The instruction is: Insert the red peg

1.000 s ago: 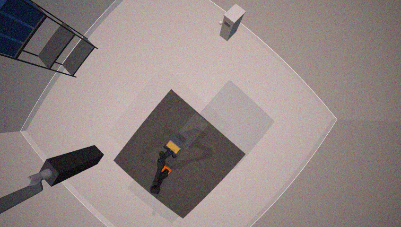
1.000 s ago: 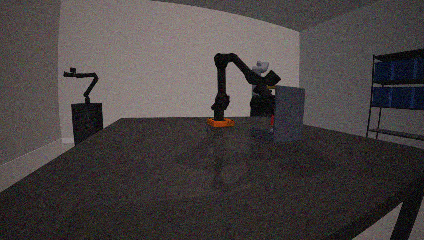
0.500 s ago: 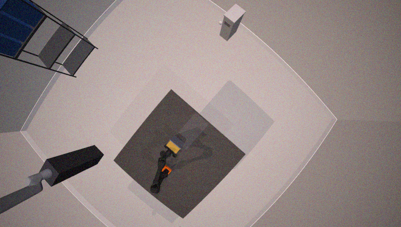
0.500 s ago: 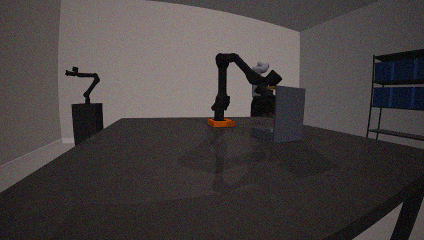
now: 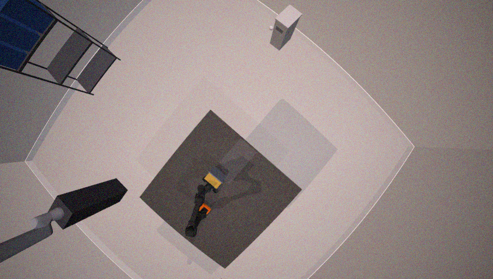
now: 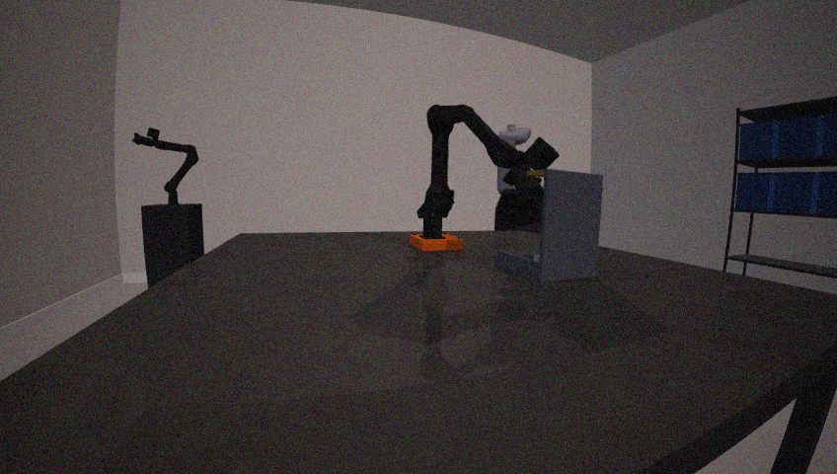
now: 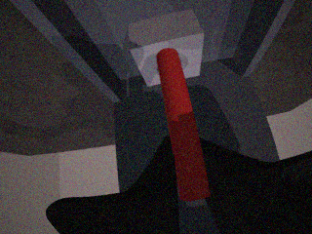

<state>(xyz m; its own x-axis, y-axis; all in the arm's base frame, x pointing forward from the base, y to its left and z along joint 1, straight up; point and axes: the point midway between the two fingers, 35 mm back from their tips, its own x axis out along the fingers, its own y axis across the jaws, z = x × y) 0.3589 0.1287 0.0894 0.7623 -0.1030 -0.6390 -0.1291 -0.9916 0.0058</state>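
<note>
The yellow roof is 12 cm above my gripper tip, 2 cm to the left of it and 1 cm ahead of it. Also, from my gripper tip: red peg 3 cm behind, 1 cm below.
</note>
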